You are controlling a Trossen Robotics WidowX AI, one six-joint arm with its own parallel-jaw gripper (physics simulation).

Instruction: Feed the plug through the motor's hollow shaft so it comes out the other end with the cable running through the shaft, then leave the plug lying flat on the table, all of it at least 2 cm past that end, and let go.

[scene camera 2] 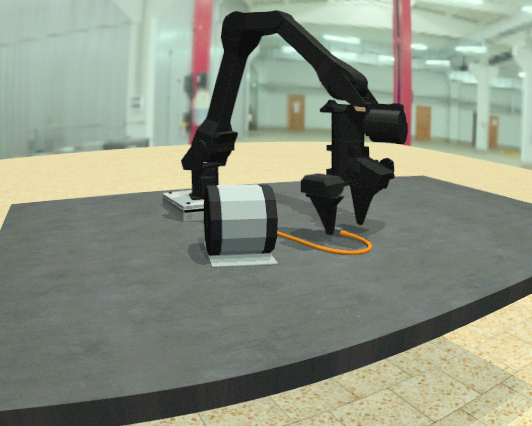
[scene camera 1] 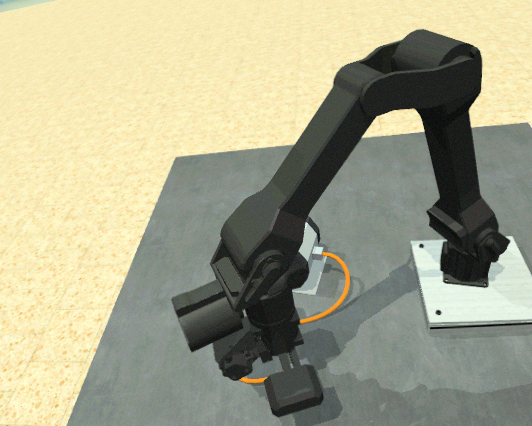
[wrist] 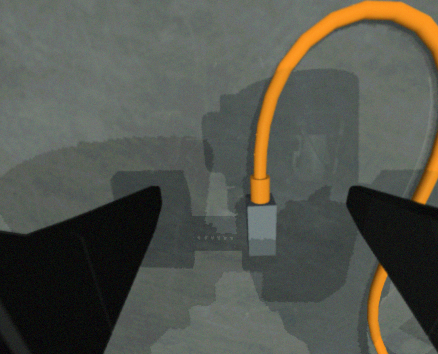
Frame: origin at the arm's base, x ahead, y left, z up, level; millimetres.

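Seen in the pictures: gripper, fingertip midpoint: (scene camera 2: 345,229) (scene camera 1: 285,373) (wrist: 253,195); arm's base, link origin: (scene camera 1: 464,269).
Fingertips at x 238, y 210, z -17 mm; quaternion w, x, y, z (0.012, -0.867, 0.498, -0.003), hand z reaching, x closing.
Pixels of each thing's middle, then the offset from my fingertips to it. "spot": a spot on its surface instead. Level surfaces: height alone.
- grey plug, body centre: (wrist: 260,224) (scene camera 2: 334,231) dx -15, dy -15, dz -7 mm
- motor, body centre: (scene camera 2: 238,219) (scene camera 1: 286,250) dx +46, dy -200, dz +37 mm
- small pale block, surface spot: (scene camera 1: 317,252) spot: dx -10, dy -193, dz +46 mm
- dark table, surface height: dz -14 mm
The grey plug (wrist: 262,230) lies flat on the table, with the orange cable (scene camera 1: 347,280) (scene camera 2: 325,248) (wrist: 272,95) leaving one end and curving in a loop. My gripper (scene camera 2: 345,228) (wrist: 253,195) is open and empty, low over the table, with a fingertip on either side of the plug and apart from it. The motor (scene camera 1: 309,242) (scene camera 2: 242,217), a white drum with black end rings, lies on its side on a light base plate. The cable's other end meets a small pale block (scene camera 1: 317,252) at the motor. The shaft's openings do not show.
The arm's white mounting plate (scene camera 1: 425,300) (scene camera 2: 175,200) stands on the dark table (scene camera 1: 165,200) (scene camera 2: 125,325). In the wrist view, part of the cable runs beneath the right finger. In scene camera 1 the arm hides part of the motor and the plug.
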